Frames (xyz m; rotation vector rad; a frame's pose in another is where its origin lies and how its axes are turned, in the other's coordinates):
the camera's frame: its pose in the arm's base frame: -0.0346 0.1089 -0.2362 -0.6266 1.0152 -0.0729
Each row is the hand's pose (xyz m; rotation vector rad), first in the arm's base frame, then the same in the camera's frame.
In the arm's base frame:
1: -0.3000 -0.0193 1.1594 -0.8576 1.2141 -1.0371
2: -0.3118 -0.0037 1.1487 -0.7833 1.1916 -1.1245
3: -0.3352 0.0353 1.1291 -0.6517 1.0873 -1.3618
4: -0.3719 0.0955 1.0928 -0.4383 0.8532 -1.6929
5: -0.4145 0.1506 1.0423 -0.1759 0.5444 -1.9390
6: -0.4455 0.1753 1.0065 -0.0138 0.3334 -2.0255
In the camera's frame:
1: -1.1746 -0.7722 0.2418 0.1480 0.5431 -0.7768
2: -1.1781 -0.7512 0.2354 0.2423 0.5554 -0.8197
3: -1.1888 -0.7036 0.2269 0.4438 0.5645 -0.9805
4: -1.2011 -0.6268 0.2112 0.7596 0.5227 -1.2326
5: -1.2039 -0.5456 0.1831 1.1052 0.3990 -1.4421
6: -1.2015 -0.4996 0.1560 1.3077 0.2778 -1.5352

